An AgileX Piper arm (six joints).
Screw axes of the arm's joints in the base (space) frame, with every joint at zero. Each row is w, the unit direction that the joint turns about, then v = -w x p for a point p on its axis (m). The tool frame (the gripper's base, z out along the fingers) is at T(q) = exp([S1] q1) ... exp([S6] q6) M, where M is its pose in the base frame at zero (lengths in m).
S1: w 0 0 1 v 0 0 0
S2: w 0 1 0 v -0.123 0 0
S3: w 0 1 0 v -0.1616 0 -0.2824
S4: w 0.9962 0 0.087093 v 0 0.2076 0
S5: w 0 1 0 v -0.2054 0 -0.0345
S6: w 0.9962 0 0.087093 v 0 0.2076 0
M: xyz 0.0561 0 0.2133 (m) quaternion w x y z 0.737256 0 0.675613 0
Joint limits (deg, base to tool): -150..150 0..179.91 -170..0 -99.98..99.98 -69.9..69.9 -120..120
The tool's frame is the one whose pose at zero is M.
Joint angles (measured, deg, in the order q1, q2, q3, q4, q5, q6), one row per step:
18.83, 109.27, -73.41, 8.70, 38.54, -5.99
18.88, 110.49, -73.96, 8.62, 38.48, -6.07
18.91, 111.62, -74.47, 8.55, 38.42, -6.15
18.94, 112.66, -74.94, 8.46, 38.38, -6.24
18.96, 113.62, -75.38, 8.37, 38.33, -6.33
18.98, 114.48, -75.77, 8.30, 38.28, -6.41
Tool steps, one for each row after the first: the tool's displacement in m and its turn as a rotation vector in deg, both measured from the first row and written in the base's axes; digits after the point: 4 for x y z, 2 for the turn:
0.0029, 0.0013, -0.0058, -0.29, 0.54, 0.16
0.0056, 0.0023, -0.0113, -0.56, 1.03, 0.29
0.0079, 0.0032, -0.0164, -0.83, 1.49, 0.45
0.0101, 0.0040, -0.0211, -1.08, 1.89, 0.60
0.0120, 0.0047, -0.0254, -1.30, 2.25, 0.73

